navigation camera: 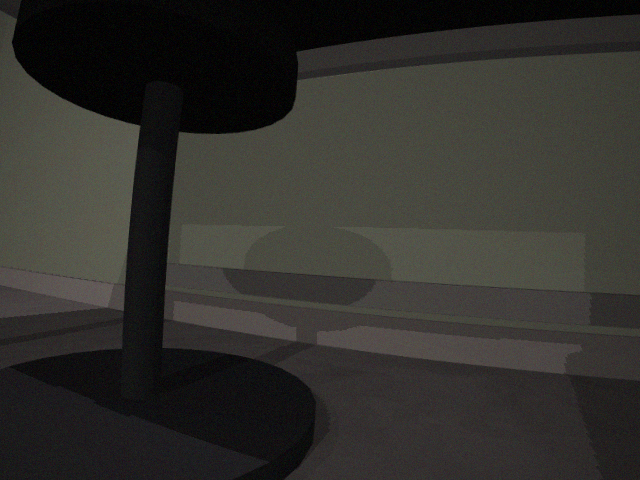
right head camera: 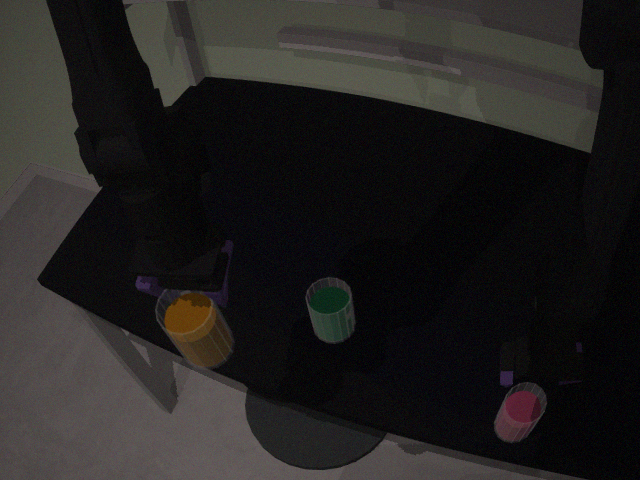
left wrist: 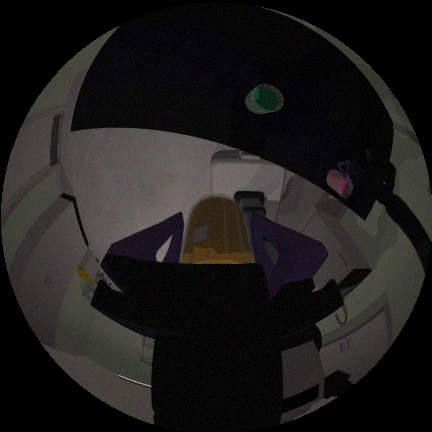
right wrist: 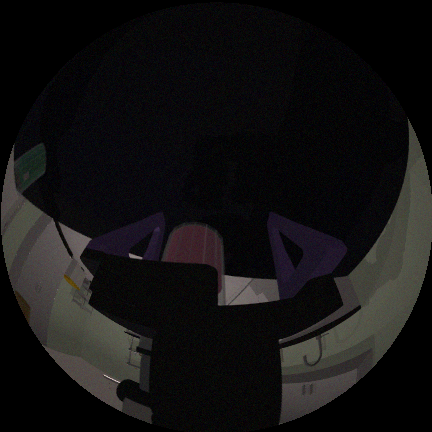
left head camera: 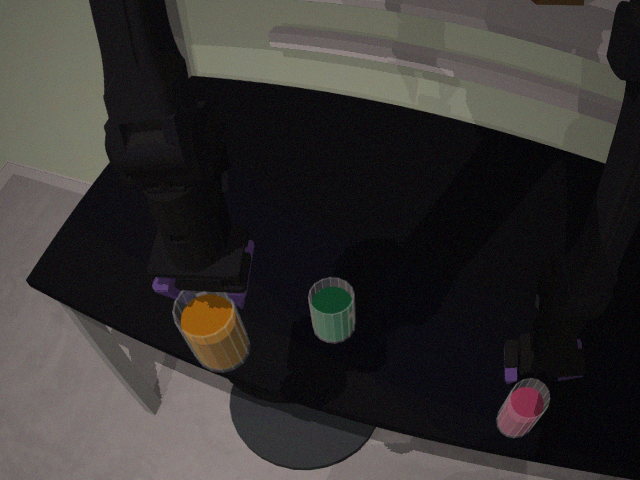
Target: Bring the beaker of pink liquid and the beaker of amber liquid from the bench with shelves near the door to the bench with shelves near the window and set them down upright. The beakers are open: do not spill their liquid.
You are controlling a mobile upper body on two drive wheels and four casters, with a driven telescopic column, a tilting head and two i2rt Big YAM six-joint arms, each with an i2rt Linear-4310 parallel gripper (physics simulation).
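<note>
The amber beaker (left head camera: 214, 335) (right head camera: 199, 335) (left wrist: 217, 235) is held between the purple fingers of my left gripper (left head camera: 201, 294) (right head camera: 183, 294) (left wrist: 216, 217), raised at the front edge of the dark bench top (left head camera: 310, 155) (right head camera: 310, 155) (left wrist: 175, 75). Its liquid is inside. The pink beaker (left head camera: 519, 413) (right head camera: 516, 418) (left wrist: 340, 183) (right wrist: 194, 245) stands upright near the front edge at the right. My right gripper (left head camera: 540, 376) (right head camera: 537, 381) (right wrist: 215, 217) is open right behind it. In the right wrist view the beaker shows closer to the left-hand finger, its lower picture part hidden by the gripper body.
A green beaker (left head camera: 332, 312) (right head camera: 330, 312) (left wrist: 264, 99) (right wrist: 31, 167) stands between the other two. A dark round stool (left head camera: 305, 444) (right head camera: 315, 444) is at the front edge of the bench; its post (navigation camera: 149, 232) and round base (navigation camera: 248, 392) show in the navigation view.
</note>
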